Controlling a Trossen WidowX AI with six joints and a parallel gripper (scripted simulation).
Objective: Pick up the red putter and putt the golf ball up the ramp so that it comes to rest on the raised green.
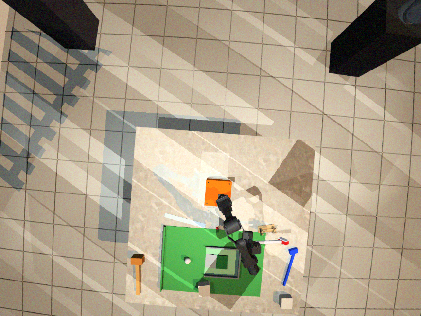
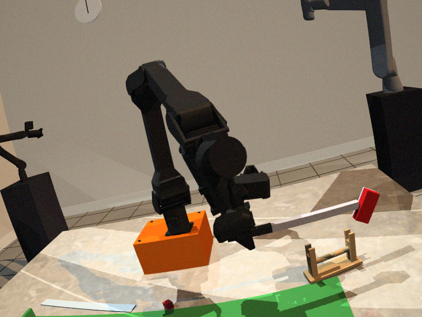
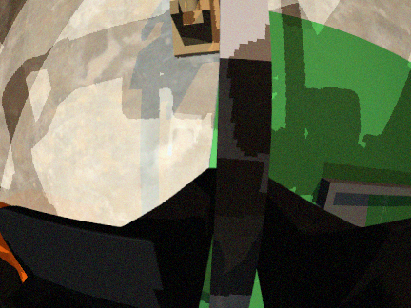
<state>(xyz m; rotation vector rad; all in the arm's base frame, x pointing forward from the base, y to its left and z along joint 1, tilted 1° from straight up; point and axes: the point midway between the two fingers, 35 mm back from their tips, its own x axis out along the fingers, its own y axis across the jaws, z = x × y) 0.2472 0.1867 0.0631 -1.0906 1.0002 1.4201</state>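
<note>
Now: gripper tip 44 cm to the left of the white strip, 12 cm above it and 5 cm past it. Round my gripper tip: red putter 11 cm to the left, 2 cm behind, 2 cm above; then wooden rack 15 cm to the left, 9 cm below, 5 cm behind; then small red cube 20 cm to the right, 11 cm below, 2 cm behind.
</note>
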